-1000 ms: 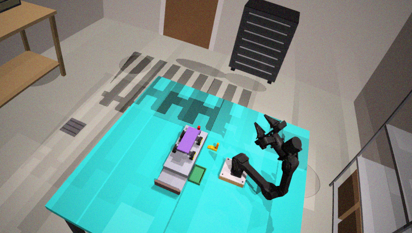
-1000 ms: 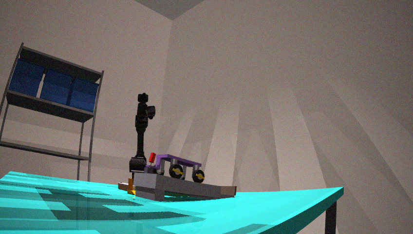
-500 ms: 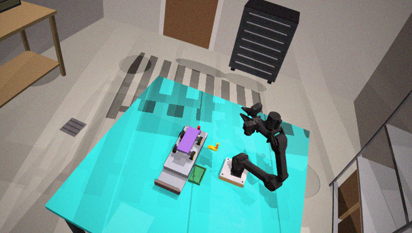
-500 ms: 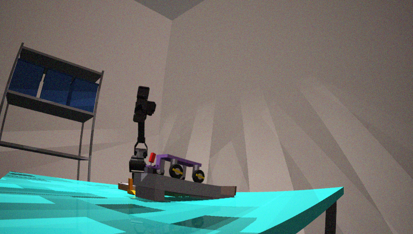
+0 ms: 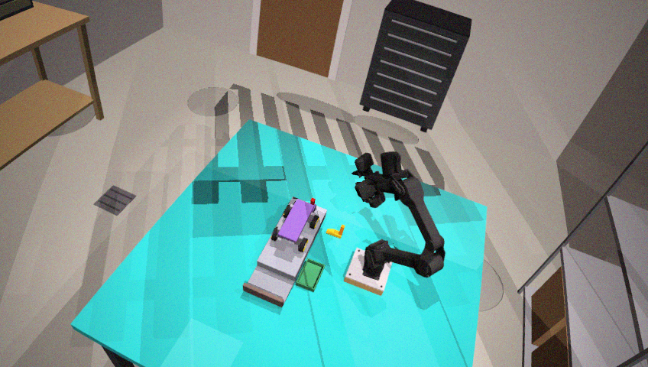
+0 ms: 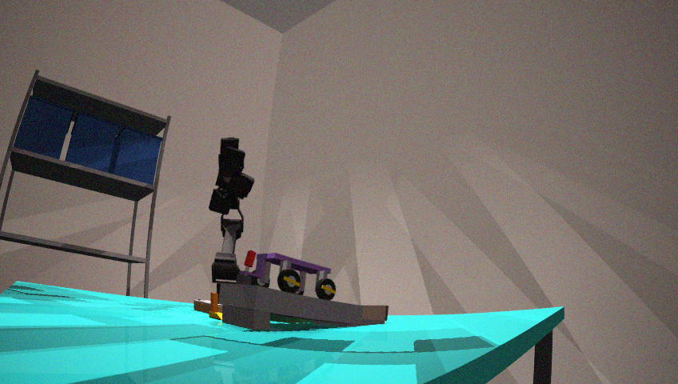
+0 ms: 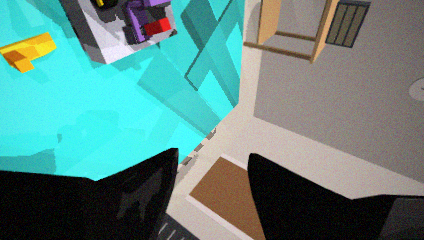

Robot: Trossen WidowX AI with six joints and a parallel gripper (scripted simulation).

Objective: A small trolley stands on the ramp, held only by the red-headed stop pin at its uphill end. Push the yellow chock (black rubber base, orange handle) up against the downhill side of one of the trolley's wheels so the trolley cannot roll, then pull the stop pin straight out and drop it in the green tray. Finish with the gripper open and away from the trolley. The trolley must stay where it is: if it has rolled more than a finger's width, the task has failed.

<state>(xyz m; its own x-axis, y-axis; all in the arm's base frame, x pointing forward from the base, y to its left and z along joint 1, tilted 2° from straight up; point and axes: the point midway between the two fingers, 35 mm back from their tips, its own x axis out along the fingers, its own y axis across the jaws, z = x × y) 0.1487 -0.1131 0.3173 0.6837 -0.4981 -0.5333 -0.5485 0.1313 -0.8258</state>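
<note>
The yellow chock is 10 mm ahead of my gripper tip and 310 mm below it. Round my gripper tip: green tray 40 mm ahead, 230 mm to the left, 340 mm below; then red-headed stop pin 130 mm ahead, 200 mm below; then purple trolley 150 mm ahead, 110 mm to the left, 220 mm below.
</note>
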